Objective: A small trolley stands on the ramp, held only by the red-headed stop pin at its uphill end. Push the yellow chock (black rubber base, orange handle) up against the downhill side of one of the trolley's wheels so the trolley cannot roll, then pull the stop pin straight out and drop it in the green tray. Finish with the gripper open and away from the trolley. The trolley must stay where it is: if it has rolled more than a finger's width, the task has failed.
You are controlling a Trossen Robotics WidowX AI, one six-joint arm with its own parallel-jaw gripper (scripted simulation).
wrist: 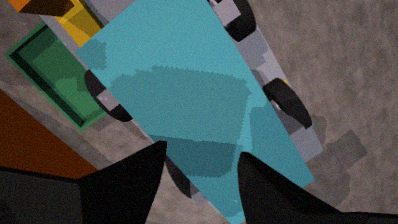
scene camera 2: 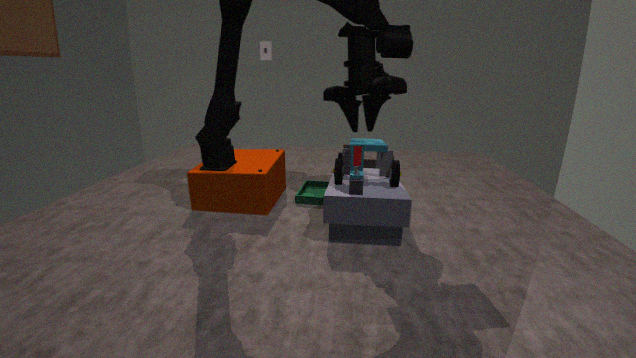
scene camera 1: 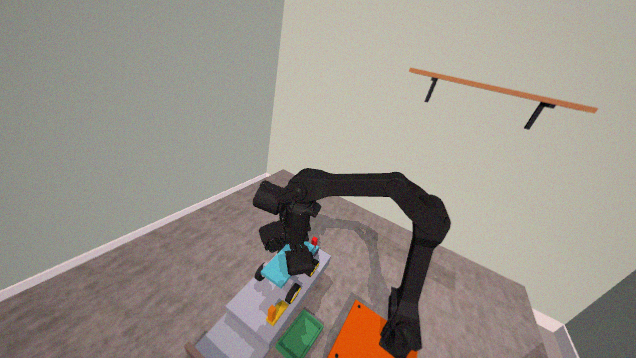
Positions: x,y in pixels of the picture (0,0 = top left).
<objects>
my gripper: wrist; scene camera 2; scene camera 1 293,255
same spot on my gripper: (wrist: 131,183) = (scene camera 2: 358,110)
</objects>
